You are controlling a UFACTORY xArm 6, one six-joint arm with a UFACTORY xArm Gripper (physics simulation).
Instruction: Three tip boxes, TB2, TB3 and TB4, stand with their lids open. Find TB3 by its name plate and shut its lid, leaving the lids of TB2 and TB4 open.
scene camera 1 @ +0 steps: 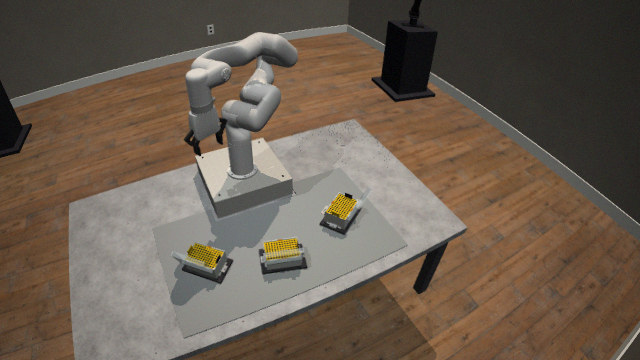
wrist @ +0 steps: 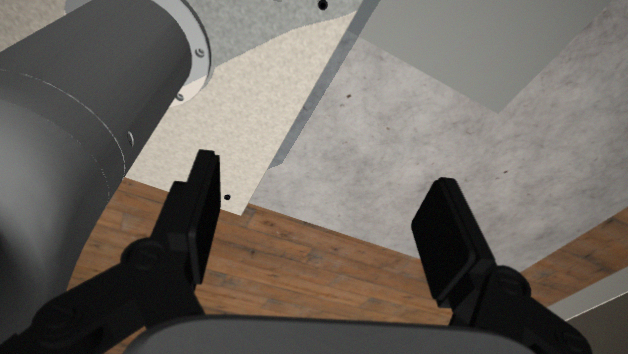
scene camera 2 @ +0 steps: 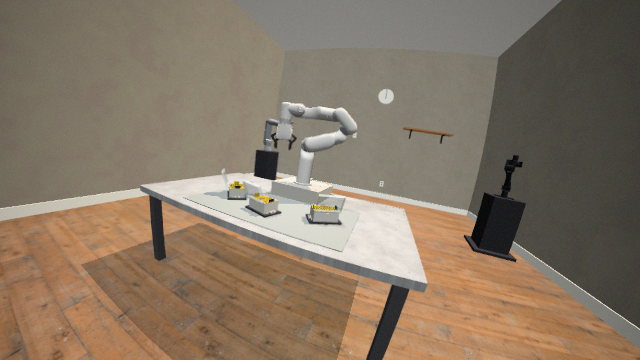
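Seen in the pictures: gripper, between the fingertips: (scene camera 1: 209, 148) (wrist: 325, 190) (scene camera 2: 282, 149); arm's base, origin of its link: (scene camera 1: 242, 170) (wrist: 143, 44) (scene camera 2: 302, 183).
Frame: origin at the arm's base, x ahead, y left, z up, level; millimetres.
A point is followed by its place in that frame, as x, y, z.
Observation:
Three boxes with yellow tip racks stand on the mat with their clear lids open. The left box (scene camera 1: 205, 256) (scene camera 2: 237, 195) @(406, -174, -60) has its lid (scene camera 1: 179, 258) @(421, -298, 56) (scene camera 2: 224, 177) @(464, -219, 38) tilted out to the left. The middle box (scene camera 1: 281, 244) (scene camera 2: 264, 205) @(474, 89, -30) has its lid (scene camera 2: 252, 187) @(510, 43, 48) raised. The right box (scene camera 1: 341, 206) (scene camera 2: 324, 215) @(343, 332, -41) has its lid (scene camera 1: 365, 198) @(369, 368, 61) raised on its far side. Their name plates are not readable, so I cannot tell which is TB2, TB3 or TB4. My gripper (scene camera 1: 209, 147) @(107, -122, 216) (scene camera 2: 283, 146) @(107, -122, 216) (wrist: 325, 190) @(107, -122, 216) is open and empty, high beside the arm's base, away from all three boxes.
The arm stands on a pale base block (scene camera 1: 255, 201) @(135, 17, -59) (scene camera 2: 300, 191) @(130, 66, -21) (wrist: 215, 145) @(-72, -103, 0) at the back of the table (scene camera 1: 110, 280) @(334, -592, -84) (scene camera 2: 385, 250) @(406, 628, -84) (wrist: 380, 145) @(-4, -316, -84). The grey mat (scene camera 1: 225, 310) @(563, -201, -81) (scene camera 2: 320, 240) @(500, 395, -81) (wrist: 490, 50) @(177, -329, -81) lies in front of it. Dark pedestals stand beyond the table.

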